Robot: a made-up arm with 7 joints. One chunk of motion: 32 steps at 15 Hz.
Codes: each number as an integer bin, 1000 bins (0 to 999) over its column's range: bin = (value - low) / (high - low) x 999, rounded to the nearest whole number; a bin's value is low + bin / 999 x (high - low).
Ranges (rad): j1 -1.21..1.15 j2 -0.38..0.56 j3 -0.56..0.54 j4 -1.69..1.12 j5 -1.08..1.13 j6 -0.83..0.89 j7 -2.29..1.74
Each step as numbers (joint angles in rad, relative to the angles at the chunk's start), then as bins.
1 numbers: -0.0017 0.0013 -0.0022 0.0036 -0.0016 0.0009 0.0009
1 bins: 511 405 507 602 487 483 568
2 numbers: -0.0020 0.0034 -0.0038 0.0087 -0.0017 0.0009 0.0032
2 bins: 511 407 505 604 487 483 568
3 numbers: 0.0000 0.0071 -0.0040 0.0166 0.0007 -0.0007 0.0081
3 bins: 512 411 505 607 489 482 570
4 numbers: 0.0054 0.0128 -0.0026 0.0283 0.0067 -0.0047 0.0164
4 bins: 514 417 506 611 491 479 572
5 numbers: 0.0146 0.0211 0.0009 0.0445 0.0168 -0.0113 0.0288
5 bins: 518 426 509 617 496 476 575
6 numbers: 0.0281 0.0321 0.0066 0.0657 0.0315 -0.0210 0.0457
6 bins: 524 438 515 624 502 470 579
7 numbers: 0.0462 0.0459 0.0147 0.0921 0.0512 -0.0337 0.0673
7 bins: 532 453 522 634 511 463 584
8 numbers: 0.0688 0.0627 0.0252 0.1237 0.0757 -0.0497 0.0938
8 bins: 541 470 531 645 522 453 591
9 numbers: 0.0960 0.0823 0.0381 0.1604 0.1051 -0.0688 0.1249
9 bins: 553 491 543 658 536 442 599
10 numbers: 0.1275 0.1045 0.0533 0.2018 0.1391 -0.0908 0.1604
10 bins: 566 515 557 673 551 429 607
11 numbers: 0.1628 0.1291 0.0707 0.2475 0.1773 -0.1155 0.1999
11 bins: 581 541 573 689 568 415 617
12 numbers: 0.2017 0.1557 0.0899 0.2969 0.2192 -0.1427 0.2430
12 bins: 598 569 590 706 587 399 628
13 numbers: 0.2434 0.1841 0.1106 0.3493 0.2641 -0.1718 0.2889
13 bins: 615 600 609 725 608 382 639
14 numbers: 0.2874 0.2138 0.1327 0.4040 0.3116 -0.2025 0.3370
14 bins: 634 631 629 744 629 364 651
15 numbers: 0.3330 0.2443 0.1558 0.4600 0.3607 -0.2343 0.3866
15 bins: 653 663 650 764 651 346 664
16 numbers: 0.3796 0.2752 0.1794 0.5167 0.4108 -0.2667 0.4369
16 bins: 673 696 672 785 674 327 676
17 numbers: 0.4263 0.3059 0.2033 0.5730 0.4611 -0.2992 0.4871
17 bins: 693 729 693 805 697 308 688
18 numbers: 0.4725 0.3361 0.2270 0.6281 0.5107 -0.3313 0.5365
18 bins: 712 761 715 824 719 290 701
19 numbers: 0.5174 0.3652 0.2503 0.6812 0.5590 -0.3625 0.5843
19 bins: 731 792 736 843 741 272 713
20 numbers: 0.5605 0.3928 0.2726 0.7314 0.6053 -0.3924 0.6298
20 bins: 749 821 756 861 762 254 724
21 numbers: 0.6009 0.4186 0.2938 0.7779 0.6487 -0.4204 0.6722
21 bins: 767 849 775 877 781 238 734
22 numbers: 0.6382 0.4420 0.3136 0.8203 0.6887 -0.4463 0.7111
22 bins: 782 874 793 892 800 223 744
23 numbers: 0.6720 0.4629 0.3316 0.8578 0.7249 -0.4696 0.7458
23 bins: 797 896 810 906 816 209 753
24 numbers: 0.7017 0.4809 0.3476 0.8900 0.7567 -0.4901 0.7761
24 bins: 809 915 824 917 830 197 760
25 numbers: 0.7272 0.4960 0.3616 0.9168 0.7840 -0.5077 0.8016
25 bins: 820 931 837 927 843 187 766
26 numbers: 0.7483 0.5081 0.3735 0.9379 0.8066 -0.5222 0.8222
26 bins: 829 944 848 934 853 179 771
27 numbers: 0.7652 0.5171 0.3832 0.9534 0.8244 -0.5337 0.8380
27 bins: 836 953 857 940 861 172 775
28 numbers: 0.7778 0.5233 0.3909 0.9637 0.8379 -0.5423 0.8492
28 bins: 841 960 864 943 867 167 778
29 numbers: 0.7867 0.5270 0.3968 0.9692 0.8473 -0.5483 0.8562
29 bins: 845 964 869 945 871 164 780
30 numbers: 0.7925 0.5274 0.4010 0.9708 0.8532 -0.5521 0.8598
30 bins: 848 964 873 946 874 161 781
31 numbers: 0.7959 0.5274 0.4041 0.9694 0.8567 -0.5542 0.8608
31 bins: 849 964 876 945 875 160 781
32 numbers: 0.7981 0.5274 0.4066 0.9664 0.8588 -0.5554 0.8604
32 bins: 850 964 878 944 876 159 781
